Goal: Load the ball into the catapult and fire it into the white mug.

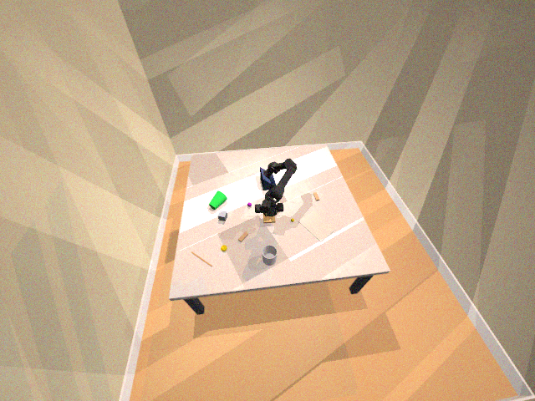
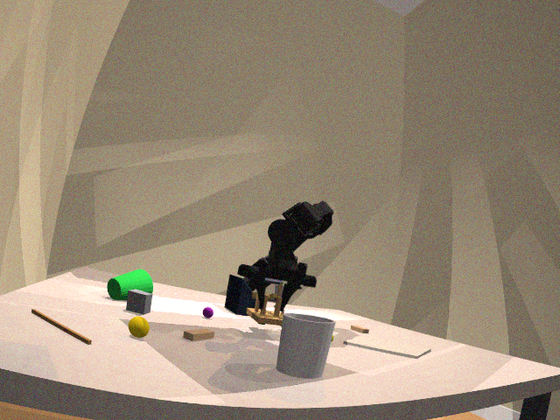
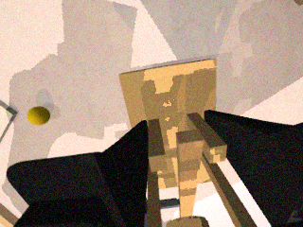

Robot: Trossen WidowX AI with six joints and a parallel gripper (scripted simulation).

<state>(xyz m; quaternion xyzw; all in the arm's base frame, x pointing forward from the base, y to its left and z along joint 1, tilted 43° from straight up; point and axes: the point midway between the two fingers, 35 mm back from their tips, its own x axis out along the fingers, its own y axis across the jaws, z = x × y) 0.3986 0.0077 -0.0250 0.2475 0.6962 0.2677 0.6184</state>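
My gripper tip is 150 mm past the purple ball, 130 mm to the left of it and 50 mm above it. From my gripper tip the other things lie so: white mug: 290 mm ahead, 40 mm below, 20 mm to the right; then wooden catapult: 70 mm behind, 20 mm to the left, 20 mm above; then small yellow ball: 170 mm to the left, 60 mm below, 10 mm ahead.
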